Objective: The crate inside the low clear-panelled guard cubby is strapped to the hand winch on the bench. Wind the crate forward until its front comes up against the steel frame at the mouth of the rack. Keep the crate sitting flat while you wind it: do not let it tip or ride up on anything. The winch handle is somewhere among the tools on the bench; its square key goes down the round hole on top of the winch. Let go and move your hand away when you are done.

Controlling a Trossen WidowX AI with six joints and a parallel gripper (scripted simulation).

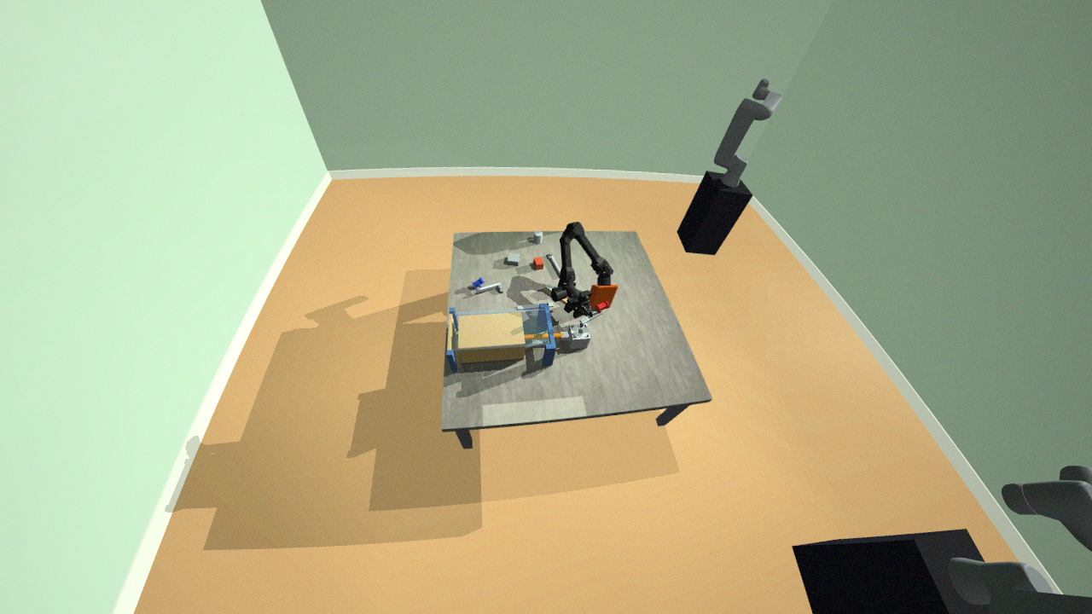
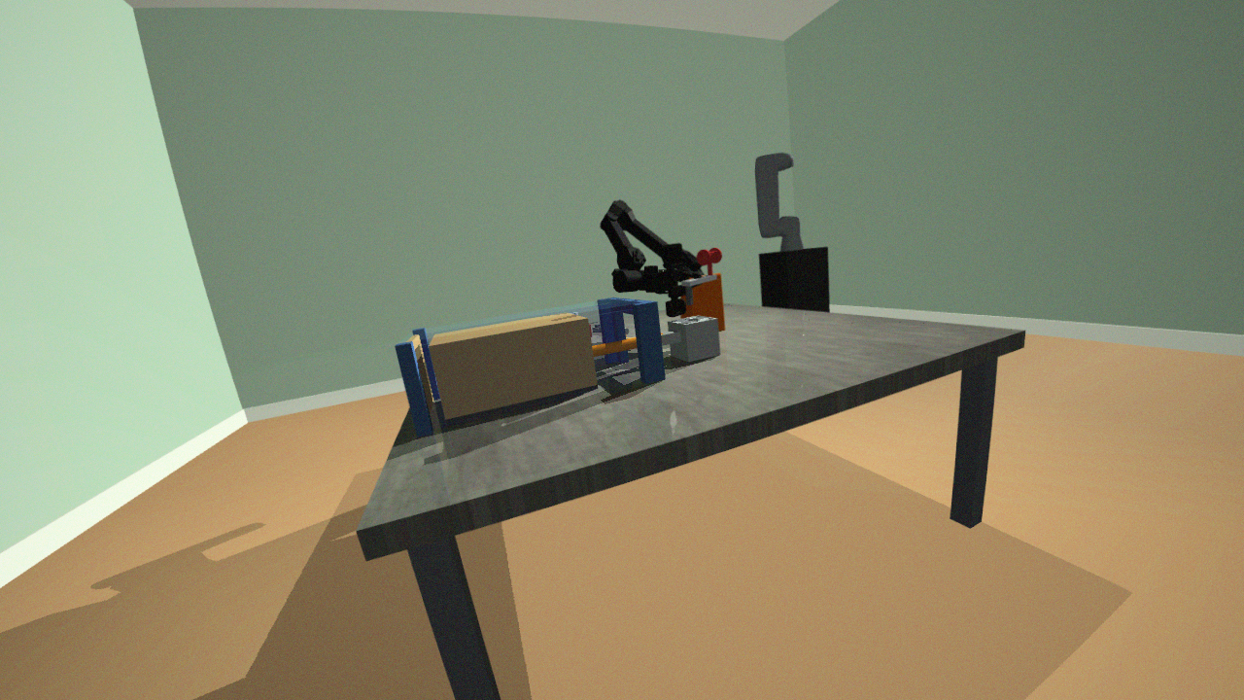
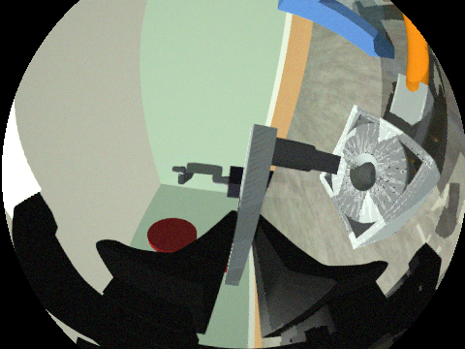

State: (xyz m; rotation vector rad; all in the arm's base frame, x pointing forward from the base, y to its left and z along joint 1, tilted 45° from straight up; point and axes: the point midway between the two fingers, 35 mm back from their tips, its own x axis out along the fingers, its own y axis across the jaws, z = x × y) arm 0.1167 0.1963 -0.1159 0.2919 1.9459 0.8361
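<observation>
The red knob lies 40 mm behind my gripper tip, 30 mm to the right of it and 40 mm above it. Also, from my gripper tip: tan-handled tool 140 mm ahead, 280 mm to the right, 160 mm below; then grey winch 30 mm ahead, 10 mm to the left, 150 mm below; then grey bar 260 mm ahead, 190 mm to the right, 180 mm below.
</observation>
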